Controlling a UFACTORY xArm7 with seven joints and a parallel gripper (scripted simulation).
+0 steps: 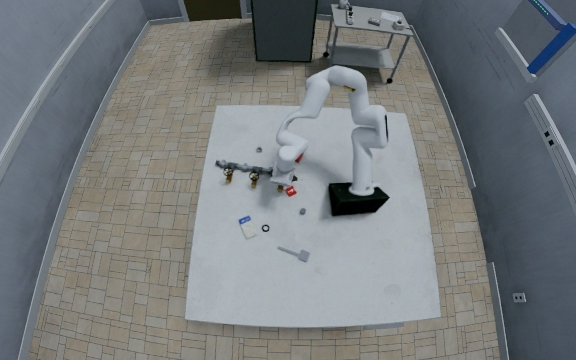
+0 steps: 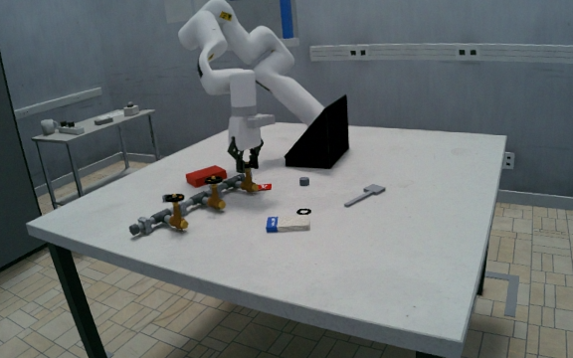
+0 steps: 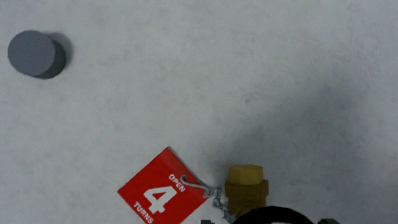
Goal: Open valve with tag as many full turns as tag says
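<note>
The red tag lies 40 mm behind my hand, 30 mm to the left of it and 90 mm below it. Also, from my hand: white box 190 mm ahead, 200 mm to the left, 90 mm below; red block 80 mm behind, 210 mm to the right, 80 mm below; grey flat tool 30 mm behind, 360 mm to the left, 90 mm below.
</note>
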